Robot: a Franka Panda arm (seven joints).
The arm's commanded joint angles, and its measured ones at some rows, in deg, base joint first. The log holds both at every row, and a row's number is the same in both.
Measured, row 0: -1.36 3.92 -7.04 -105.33 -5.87 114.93 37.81
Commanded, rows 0 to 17: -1.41 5.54 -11.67 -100.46 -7.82 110.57 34.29; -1.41 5.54 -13.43 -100.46 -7.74 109.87 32.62; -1.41 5.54 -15.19 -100.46 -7.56 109.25 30.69; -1.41 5.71 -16.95 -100.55 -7.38 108.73 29.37; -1.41 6.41 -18.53 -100.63 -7.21 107.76 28.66; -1.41 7.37 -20.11 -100.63 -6.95 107.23 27.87; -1.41 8.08 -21.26 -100.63 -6.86 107.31 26.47; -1.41 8.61 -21.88 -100.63 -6.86 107.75 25.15; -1.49 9.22 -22.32 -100.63 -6.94 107.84 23.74; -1.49 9.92 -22.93 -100.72 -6.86 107.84 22.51; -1.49 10.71 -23.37 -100.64 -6.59 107.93 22.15; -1.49 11.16 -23.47 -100.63 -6.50 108.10 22.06; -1.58 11.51 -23.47 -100.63 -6.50 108.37 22.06; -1.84 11.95 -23.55 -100.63 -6.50 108.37 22.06; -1.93 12.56 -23.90 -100.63 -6.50 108.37 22.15; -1.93 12.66 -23.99 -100.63 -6.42 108.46 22.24; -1.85 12.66 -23.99 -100.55 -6.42 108.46 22.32; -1.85 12.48 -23.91 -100.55 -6.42 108.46 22.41
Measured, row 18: -1.83 11.92 -23.67 -101.99 -6.86 108.76 23.23
